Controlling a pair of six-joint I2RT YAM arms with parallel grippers.
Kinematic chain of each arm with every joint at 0, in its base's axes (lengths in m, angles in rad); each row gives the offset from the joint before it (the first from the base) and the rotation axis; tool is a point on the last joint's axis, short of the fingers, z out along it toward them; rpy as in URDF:
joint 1: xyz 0 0 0.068 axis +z
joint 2: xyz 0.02 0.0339 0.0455 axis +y
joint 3: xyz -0.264 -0.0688 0 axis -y
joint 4: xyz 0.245 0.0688 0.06 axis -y
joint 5: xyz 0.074 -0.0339 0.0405 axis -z
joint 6: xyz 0.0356 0 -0.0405 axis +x
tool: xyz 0 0 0 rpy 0 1.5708 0
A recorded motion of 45 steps. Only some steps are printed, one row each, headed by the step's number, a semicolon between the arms.
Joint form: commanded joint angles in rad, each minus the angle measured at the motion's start. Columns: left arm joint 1, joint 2, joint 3, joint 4, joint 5, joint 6; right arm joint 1, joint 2, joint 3, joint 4, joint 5, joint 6.
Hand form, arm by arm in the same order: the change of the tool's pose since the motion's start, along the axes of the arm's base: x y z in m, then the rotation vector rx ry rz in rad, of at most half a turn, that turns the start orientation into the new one. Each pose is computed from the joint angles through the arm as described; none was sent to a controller.
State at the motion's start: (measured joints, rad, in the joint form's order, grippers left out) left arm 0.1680 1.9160 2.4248 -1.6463 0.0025 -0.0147; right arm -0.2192 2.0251 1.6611 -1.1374 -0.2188 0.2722
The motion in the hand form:
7: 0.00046 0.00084 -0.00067 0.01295 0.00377 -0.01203; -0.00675 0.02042 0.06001 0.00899 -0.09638 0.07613
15: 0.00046 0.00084 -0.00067 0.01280 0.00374 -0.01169; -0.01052 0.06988 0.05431 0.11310 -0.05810 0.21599
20: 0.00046 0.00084 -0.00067 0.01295 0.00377 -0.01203; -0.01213 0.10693 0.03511 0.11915 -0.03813 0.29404
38: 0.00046 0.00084 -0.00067 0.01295 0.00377 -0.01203; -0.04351 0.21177 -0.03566 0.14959 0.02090 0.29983
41: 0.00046 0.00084 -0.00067 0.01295 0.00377 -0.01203; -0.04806 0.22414 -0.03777 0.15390 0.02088 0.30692
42: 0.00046 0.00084 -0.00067 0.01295 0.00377 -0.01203; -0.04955 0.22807 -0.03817 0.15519 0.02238 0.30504
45: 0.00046 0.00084 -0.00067 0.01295 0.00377 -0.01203; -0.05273 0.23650 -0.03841 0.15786 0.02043 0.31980
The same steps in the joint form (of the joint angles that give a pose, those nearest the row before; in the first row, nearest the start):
7: 0.0015 0.0012 -0.0015 0.0012 -0.0065 0.0179; 0.0454 -0.0858 0.1114 -0.1110 -0.0309 -0.0282
15: 0.0015 0.0011 -0.0015 0.0012 -0.0065 0.0176; 0.1656 -0.0957 0.0744 -0.1396 -0.1236 -0.0420
20: 0.0015 0.0012 -0.0015 0.0012 -0.0065 0.0179; 0.2644 -0.0950 -0.0004 -0.0729 -0.1236 -0.0210
38: 0.0015 0.0012 -0.0015 0.0012 -0.0065 0.0179; 0.5589 -0.0939 -0.2869 0.2602 -0.1240 0.2831
41: 0.0015 0.0012 -0.0015 0.0012 -0.0065 0.0179; 0.5947 -0.0938 -0.2964 0.2815 -0.1240 0.3140
42: 0.0015 0.0012 -0.0015 0.0012 -0.0065 0.0179; 0.6062 -0.0938 -0.2983 0.2869 -0.1236 0.3281
45: 0.0015 0.0012 -0.0015 0.0012 -0.0065 0.0179; 0.6306 -0.0939 -0.2999 0.2956 -0.1240 0.3387

